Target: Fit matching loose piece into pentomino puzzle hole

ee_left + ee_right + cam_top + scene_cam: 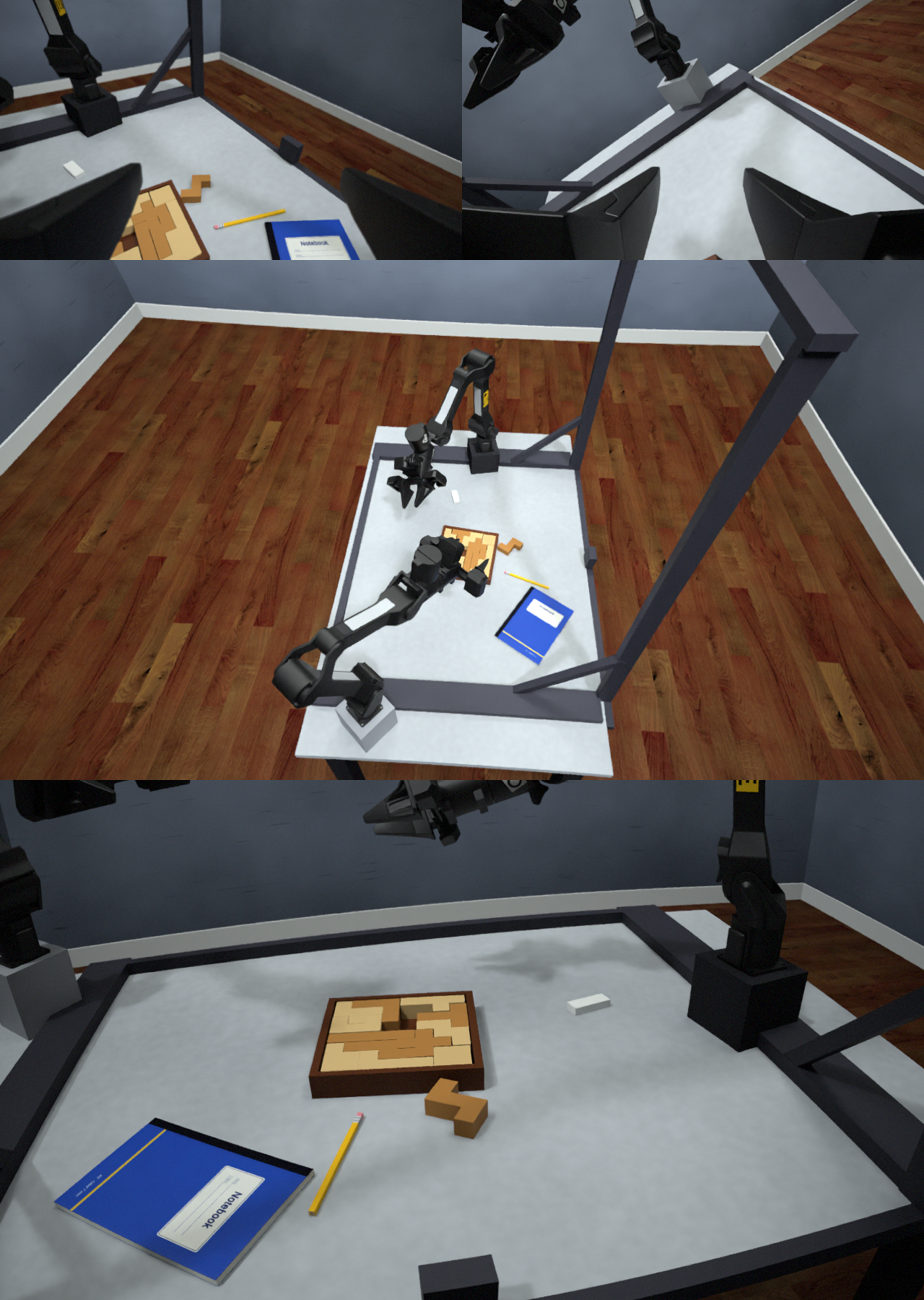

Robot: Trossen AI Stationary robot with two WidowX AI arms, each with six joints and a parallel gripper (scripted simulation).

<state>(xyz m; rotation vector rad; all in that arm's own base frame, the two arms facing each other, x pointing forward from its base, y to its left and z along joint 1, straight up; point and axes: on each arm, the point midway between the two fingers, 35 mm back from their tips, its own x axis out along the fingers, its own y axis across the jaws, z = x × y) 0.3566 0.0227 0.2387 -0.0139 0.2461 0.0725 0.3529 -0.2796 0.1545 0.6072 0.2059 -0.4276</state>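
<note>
The wooden puzzle board is 16 cm behind my right hand, 2 cm to the right of it and 23 cm below it. From my right hand the other things lie so: yellow pencil 37 cm behind, 1 cm to the left, 24 cm below; then white eraser 5 cm behind, 25 cm to the right, 24 cm below.
</note>
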